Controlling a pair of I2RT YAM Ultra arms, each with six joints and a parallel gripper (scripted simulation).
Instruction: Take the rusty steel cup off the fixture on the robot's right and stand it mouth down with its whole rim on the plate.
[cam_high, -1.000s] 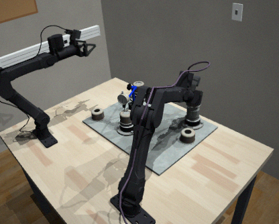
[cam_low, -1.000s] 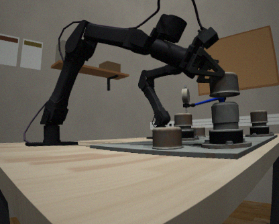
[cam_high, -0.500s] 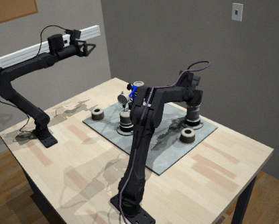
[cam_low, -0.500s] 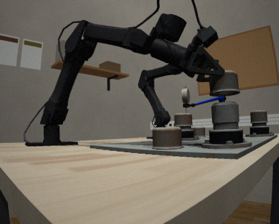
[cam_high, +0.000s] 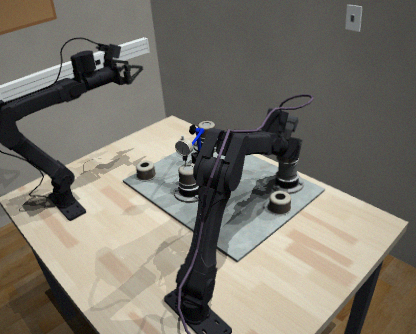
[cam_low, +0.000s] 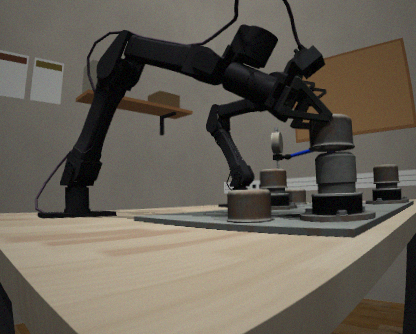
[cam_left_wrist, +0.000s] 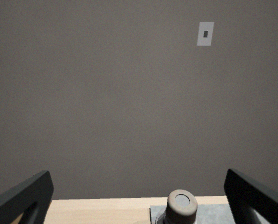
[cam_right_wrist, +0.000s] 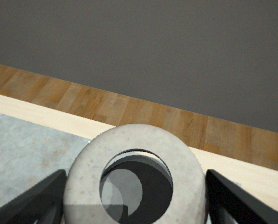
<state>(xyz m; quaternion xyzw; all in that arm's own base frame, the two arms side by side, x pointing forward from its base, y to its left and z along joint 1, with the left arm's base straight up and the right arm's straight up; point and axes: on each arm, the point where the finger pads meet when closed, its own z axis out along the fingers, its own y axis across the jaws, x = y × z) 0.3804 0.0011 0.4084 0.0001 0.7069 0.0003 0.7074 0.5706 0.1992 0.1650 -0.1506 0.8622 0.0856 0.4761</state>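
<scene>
Right now my right hand is 150 mm past the grey plate, 190 mm to the right of it and 160 mm above it.
</scene>
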